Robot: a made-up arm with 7 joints. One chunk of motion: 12 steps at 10 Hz.
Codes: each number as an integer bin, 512 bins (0 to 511) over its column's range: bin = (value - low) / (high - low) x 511, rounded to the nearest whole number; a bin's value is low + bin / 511 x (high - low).
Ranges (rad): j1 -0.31..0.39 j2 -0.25..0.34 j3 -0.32..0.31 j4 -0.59..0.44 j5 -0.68..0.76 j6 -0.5..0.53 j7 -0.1..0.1
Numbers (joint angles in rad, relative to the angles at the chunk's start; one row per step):
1: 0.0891 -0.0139 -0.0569 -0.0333 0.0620 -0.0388 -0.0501
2: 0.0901 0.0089 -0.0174 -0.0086 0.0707 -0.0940 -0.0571
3: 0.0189 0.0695 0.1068 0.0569 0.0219 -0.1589 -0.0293
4: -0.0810 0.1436 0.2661 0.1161 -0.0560 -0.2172 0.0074
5: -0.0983 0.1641 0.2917 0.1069 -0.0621 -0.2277 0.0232
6: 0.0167 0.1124 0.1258 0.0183 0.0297 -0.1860 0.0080
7: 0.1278 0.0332 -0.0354 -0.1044 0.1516 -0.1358 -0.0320
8: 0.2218 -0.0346 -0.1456 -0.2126 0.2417 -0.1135 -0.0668
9: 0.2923 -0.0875 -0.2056 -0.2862 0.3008 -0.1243 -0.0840
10: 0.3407 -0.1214 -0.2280 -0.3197 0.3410 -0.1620 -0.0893
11: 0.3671 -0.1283 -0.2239 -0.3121 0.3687 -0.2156 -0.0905
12: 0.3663 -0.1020 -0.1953 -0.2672 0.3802 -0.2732 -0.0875
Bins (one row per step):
1: 291 204 213 276 263 229 127
2: 292 224 245 288 266 201 110
3: 240 277 346 321 249 169 181
4: 167 341 475 350 221 140 274
5: 155 359 496 346 219 135 315
6: 238 314 362 302 252 156 276
7: 320 245 231 241 295 181 174
8: 388 187 141 187 327 192 85
9: 440 141 93 151 348 186 41
10: 475 111 75 134 362 168 27
11: 494 105 78 138 372 141 24
12: 494 128 101 160 376 113 32

